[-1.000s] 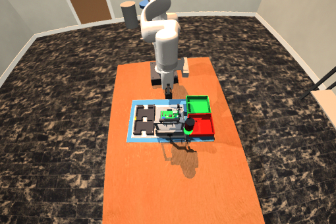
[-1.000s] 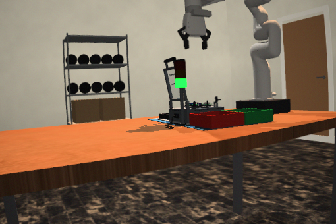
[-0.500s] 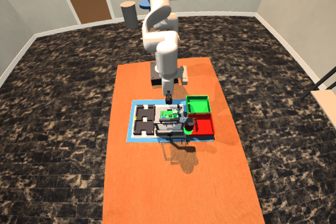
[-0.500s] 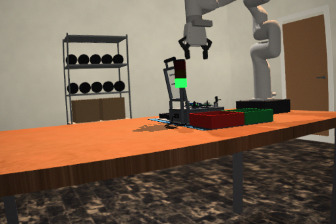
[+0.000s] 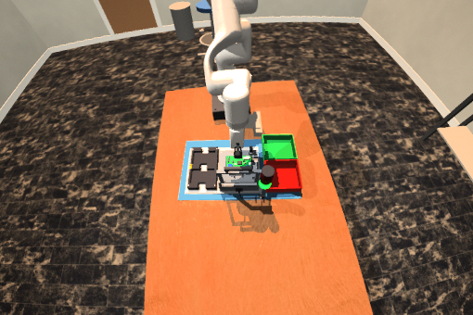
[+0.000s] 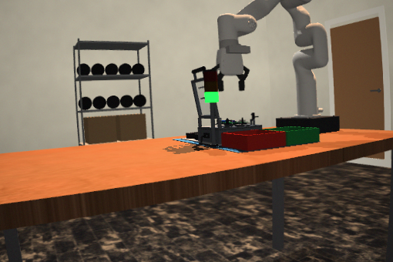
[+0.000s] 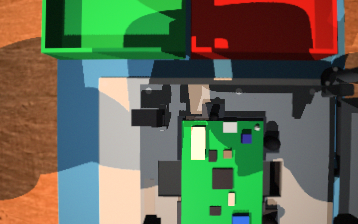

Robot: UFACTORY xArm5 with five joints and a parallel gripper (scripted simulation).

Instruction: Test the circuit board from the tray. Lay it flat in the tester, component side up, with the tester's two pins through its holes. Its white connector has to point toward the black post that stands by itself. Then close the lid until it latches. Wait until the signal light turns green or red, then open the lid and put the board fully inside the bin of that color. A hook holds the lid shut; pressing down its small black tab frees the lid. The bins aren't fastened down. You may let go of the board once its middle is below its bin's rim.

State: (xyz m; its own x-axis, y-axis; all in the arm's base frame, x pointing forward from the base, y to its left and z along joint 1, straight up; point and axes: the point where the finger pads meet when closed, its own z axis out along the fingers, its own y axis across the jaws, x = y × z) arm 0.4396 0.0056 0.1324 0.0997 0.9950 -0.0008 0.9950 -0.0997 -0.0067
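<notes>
Right now the green circuit board is 130 mm below my hand. From my hand the other things lie so: red bin (190 mm to the left, 190 mm below, 70 mm ahead); tester lid (120 mm ahead, 20 mm below, 10 mm to the right); green bin (210 mm to the left, 190 mm below, 80 mm behind).
</notes>
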